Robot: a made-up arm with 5 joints.
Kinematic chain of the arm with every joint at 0, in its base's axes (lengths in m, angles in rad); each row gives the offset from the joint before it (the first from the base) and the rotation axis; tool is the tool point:
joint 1: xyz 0 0 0.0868 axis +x
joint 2: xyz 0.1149 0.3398 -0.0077 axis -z
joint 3: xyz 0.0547 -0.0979 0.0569 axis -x
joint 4: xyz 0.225 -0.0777 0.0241 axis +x
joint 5: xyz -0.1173 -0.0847 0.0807 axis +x
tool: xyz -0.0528 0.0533 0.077
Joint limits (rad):
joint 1: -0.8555..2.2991
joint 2: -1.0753..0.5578
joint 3: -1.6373..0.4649
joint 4: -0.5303..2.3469
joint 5: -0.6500..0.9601
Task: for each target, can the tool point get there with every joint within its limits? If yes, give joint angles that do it. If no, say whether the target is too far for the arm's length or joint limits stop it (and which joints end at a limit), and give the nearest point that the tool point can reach.
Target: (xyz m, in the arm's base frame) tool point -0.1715 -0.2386 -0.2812
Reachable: no: joint limits stop it (at a limit: joint 1, joint 2, joint 5) | nearest point 0.0404 -0.1841 -0.0595 | short by 0.312 m
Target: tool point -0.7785 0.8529 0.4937
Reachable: no: too far | nearest point 0.0905 0.4339 0.2938 | short by 0.985 m
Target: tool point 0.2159 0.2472 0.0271
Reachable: yes | joints 0.5250 0.0561 -0.7005 2.1006 0.6202
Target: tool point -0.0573 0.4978 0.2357
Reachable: no: joint limits stop it (at a limit: joint 2, joint 3, joint 4, joint 5) | nearest point 0.0905 0.4605 0.2246 | short by 0.153 m
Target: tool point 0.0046 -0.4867 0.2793
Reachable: no: joint limits stop it (at a limit: joint 2, joint 3, joint 4) | nearest point 0.2039 -0.4429 0.2620 | short by 0.205 m
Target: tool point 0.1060 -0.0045 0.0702
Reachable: yes | joints 0.5195 0.3417 -0.8891 0.5237 0.1392
